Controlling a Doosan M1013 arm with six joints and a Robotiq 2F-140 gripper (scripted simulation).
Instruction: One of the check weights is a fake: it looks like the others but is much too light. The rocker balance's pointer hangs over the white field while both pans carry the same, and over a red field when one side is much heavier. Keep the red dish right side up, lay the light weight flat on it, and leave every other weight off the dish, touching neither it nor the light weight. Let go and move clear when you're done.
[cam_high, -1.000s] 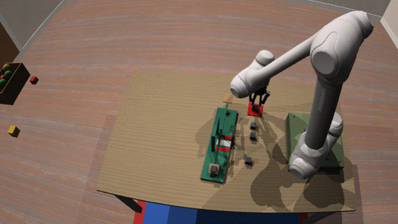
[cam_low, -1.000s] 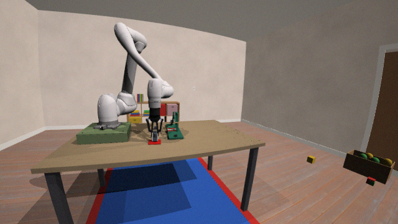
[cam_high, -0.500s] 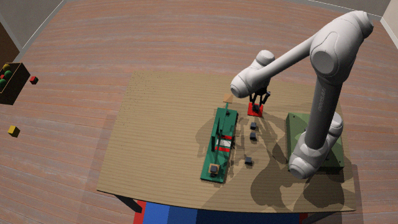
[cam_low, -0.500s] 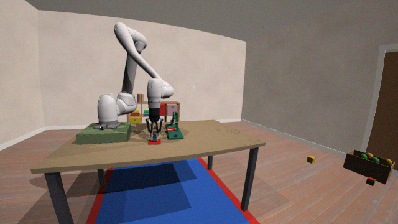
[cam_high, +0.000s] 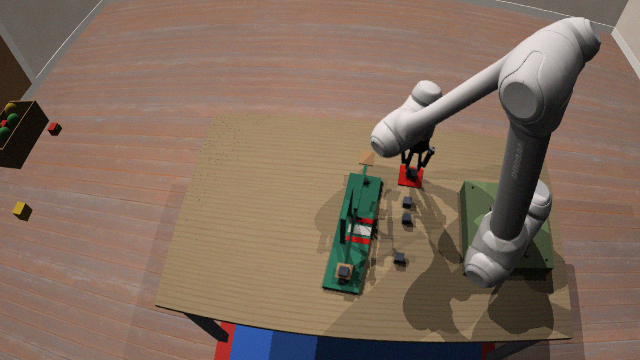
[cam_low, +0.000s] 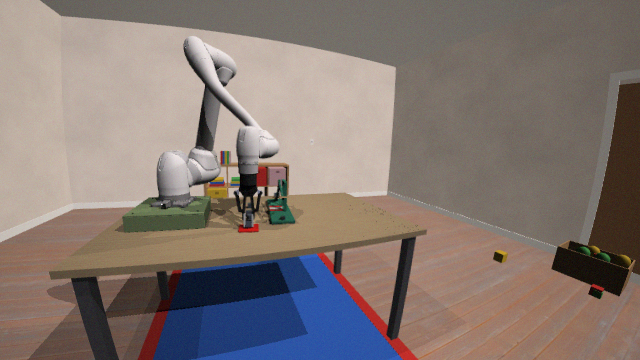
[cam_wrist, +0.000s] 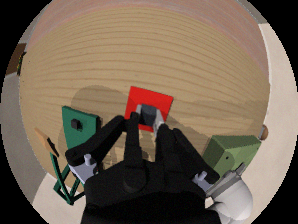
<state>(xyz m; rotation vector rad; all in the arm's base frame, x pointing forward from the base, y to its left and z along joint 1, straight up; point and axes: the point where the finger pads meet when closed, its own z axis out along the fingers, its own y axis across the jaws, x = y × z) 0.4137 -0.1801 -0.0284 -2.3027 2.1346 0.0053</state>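
Now: hand 4 cm above the red dish. The rest, counted from my hand: green rocker balance: 27 cm to the left, 15 cm ahead, 5 cm above.
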